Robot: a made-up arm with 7 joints. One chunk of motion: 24 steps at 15 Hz.
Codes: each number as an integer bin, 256 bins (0 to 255) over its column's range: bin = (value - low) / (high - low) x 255, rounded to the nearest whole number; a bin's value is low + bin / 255 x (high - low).
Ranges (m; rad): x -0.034..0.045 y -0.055..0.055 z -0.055..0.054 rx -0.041..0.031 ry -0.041..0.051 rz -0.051..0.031
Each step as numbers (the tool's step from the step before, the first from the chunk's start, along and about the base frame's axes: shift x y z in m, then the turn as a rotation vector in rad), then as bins.
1 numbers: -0.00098 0.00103 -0.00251 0.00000 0.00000 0.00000
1 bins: 107 130 123 145 114 159
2 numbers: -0.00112 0.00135 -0.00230 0.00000 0.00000 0.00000
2 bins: 106 131 123 145 114 159
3 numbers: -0.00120 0.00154 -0.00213 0.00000 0.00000 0.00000
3 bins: 106 131 124 145 114 159
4 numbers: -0.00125 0.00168 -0.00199 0.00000 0.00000 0.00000
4 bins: 106 131 124 145 114 159
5 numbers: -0.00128 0.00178 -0.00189 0.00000 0.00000 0.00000
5 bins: 106 132 124 145 114 159
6 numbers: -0.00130 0.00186 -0.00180 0.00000 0.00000 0.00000
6 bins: 106 132 124 145 114 159
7 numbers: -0.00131 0.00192 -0.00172 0.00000 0.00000 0.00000
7 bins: 106 132 125 145 114 159
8 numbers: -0.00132 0.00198 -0.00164 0.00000 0.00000 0.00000
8 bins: 105 132 125 145 114 159
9 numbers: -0.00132 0.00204 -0.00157 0.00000 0.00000 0.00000
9 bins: 105 132 125 145 114 159
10 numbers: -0.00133 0.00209 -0.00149 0.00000 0.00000 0.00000
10 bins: 105 132 125 145 114 159
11 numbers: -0.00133 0.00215 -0.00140 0.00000 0.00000 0.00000
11 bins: 105 132 125 145 114 159
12 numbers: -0.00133 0.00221 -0.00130 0.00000 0.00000 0.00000
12 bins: 105 133 126 145 114 159
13 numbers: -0.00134 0.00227 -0.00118 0.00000 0.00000 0.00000
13 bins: 105 133 126 145 114 159
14 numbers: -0.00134 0.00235 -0.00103 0.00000 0.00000 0.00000
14 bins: 105 133 126 145 114 159
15 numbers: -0.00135 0.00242 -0.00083 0.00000 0.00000 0.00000
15 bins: 105 133 127 145 114 159
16 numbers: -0.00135 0.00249 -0.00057 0.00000 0.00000 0.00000
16 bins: 105 133 127 145 114 159
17 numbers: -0.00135 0.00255 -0.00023 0.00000 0.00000 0.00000
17 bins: 105 133 128 145 114 159
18 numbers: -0.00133 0.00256 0.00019 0.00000 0.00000 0.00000
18 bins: 105 133 129 145 114 159
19 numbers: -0.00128 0.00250 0.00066 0.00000 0.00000 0.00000
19 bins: 106 133 130 145 114 159
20 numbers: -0.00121 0.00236 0.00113 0.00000 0.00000 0.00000
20 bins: 106 133 131 145 114 159
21 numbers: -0.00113 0.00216 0.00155 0.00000 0.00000 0.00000
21 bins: 106 133 132 145 114 159
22 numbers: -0.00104 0.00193 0.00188 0.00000 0.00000 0.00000
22 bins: 106 132 133 145 114 159
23 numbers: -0.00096 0.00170 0.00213 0.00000 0.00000 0.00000
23 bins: 107 131 134 145 114 159
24 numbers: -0.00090 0.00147 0.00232 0.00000 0.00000 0.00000
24 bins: 107 131 134 145 114 159
